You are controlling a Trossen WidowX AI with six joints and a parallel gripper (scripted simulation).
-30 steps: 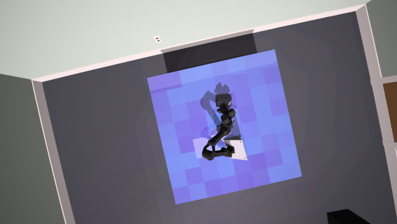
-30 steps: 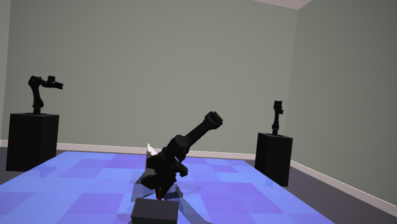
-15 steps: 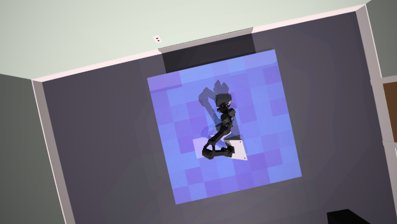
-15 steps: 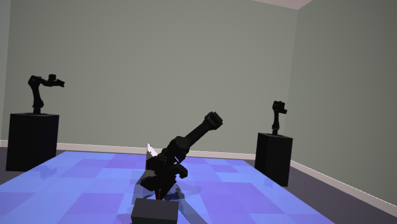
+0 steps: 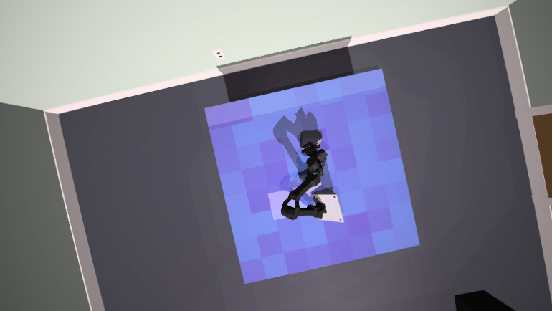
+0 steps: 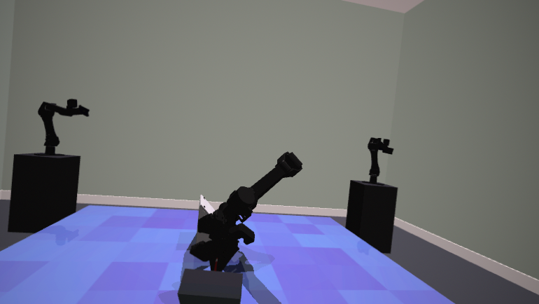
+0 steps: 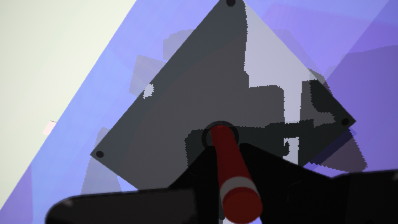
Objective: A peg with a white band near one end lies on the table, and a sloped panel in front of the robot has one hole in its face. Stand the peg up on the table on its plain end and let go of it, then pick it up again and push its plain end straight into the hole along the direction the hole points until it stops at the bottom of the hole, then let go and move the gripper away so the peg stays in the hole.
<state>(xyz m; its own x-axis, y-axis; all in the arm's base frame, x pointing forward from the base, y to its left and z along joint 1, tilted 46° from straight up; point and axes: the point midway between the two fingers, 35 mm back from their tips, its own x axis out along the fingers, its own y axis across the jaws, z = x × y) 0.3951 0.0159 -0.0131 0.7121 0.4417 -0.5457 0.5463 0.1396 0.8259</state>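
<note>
Right now the grey sloped panel is 40 mm ahead of my gripper tip and 30 mm below it. The rest, counted from my gripper tip: red peg 10 mm behind, 10 mm above.
</note>
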